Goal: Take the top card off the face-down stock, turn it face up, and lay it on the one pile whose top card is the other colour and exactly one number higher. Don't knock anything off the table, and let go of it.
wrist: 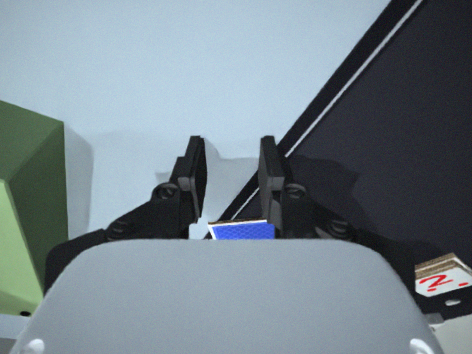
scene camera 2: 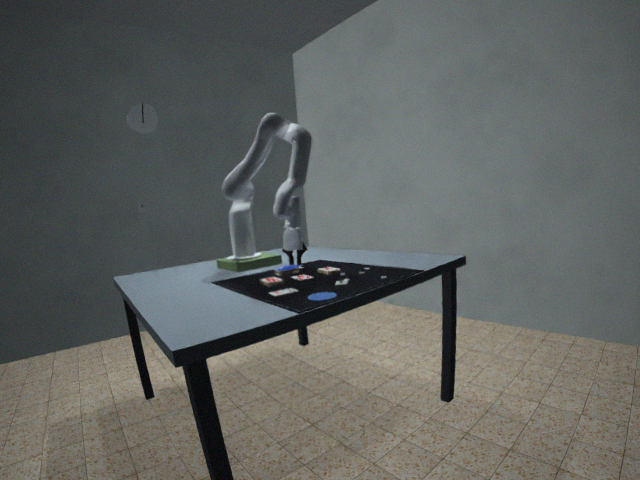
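The face-down stock [scene camera 2: 287, 269] [wrist: 243, 231] has a blue back with a white border and lies near the mat's edge; the gripper housing hides much of it in the wrist view. My gripper [scene camera 2: 295, 262] [wrist: 232, 156] points down just above and beside the stock. Its fingers are partly apart, with no card seen between them. Piles with red marks [scene camera 2: 271, 281] [scene camera 2: 328, 270] lie on the mat, and a flat red-marked card [scene camera 2: 302, 277] lies between them. In the wrist view a pile [wrist: 442, 285] shows a red 2-like figure. Other numbers are too blurred to read.
The black mat [scene camera 2: 403, 272] [wrist: 400, 125] lies on the pale blue table [scene camera 2: 170, 304] [wrist: 175, 60]. A blue disc [scene camera 2: 322, 296], pale cards [scene camera 2: 283, 291] [scene camera 2: 341, 282] and several small pale pieces are on the mat. The green base block [scene camera 2: 258, 261] [wrist: 35, 200] stands beside the stock.
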